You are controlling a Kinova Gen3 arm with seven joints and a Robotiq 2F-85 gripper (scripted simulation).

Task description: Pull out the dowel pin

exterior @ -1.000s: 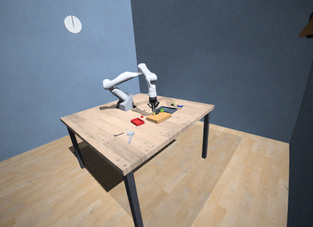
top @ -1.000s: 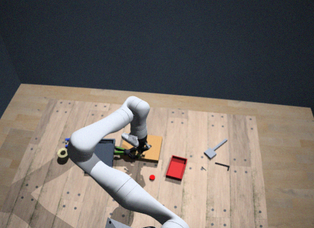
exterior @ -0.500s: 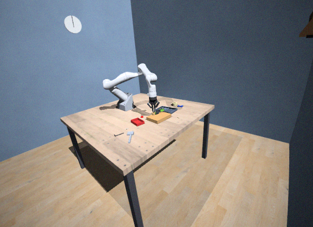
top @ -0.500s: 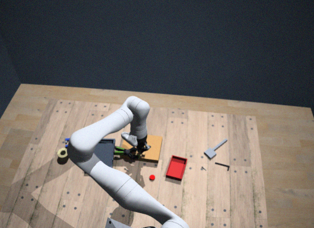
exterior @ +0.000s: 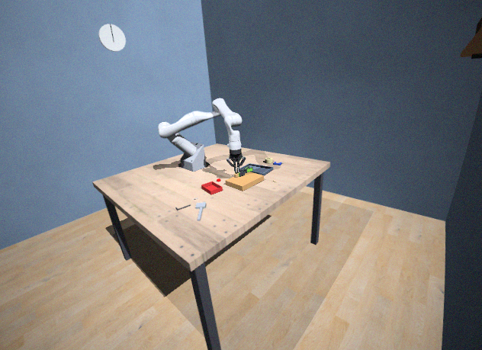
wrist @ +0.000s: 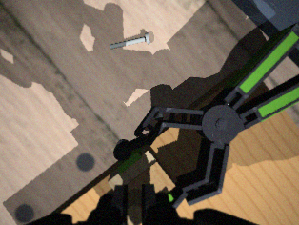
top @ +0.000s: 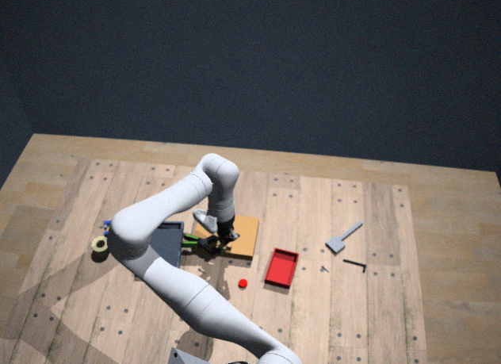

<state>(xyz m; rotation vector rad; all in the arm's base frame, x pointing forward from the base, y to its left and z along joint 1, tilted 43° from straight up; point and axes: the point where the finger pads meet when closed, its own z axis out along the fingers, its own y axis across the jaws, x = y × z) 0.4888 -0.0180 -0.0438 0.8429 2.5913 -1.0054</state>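
The dowel pin is 20 mm below my hand. Also, from my hand: bench board: 60 mm below, 60 mm ahead, 10 mm to the left; wooden block: 40 mm below; red disc: 100 mm behind, 80 mm to the right, 70 mm below.
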